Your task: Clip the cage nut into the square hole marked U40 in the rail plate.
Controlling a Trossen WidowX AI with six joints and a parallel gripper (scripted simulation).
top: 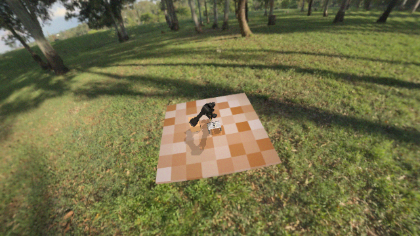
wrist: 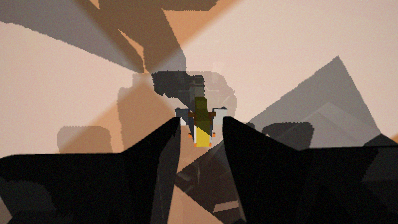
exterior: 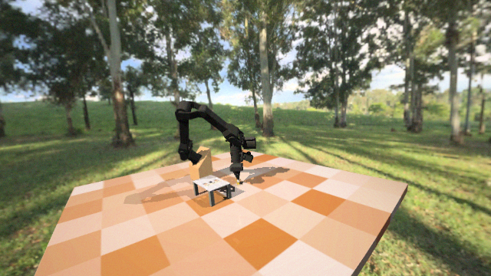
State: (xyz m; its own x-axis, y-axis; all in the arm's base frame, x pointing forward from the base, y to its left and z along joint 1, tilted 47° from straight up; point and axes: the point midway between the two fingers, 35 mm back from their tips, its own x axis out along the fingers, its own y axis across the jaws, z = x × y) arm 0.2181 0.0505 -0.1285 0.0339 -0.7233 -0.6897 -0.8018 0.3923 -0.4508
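Now: the cage nut 1 cm below my gripper tip.
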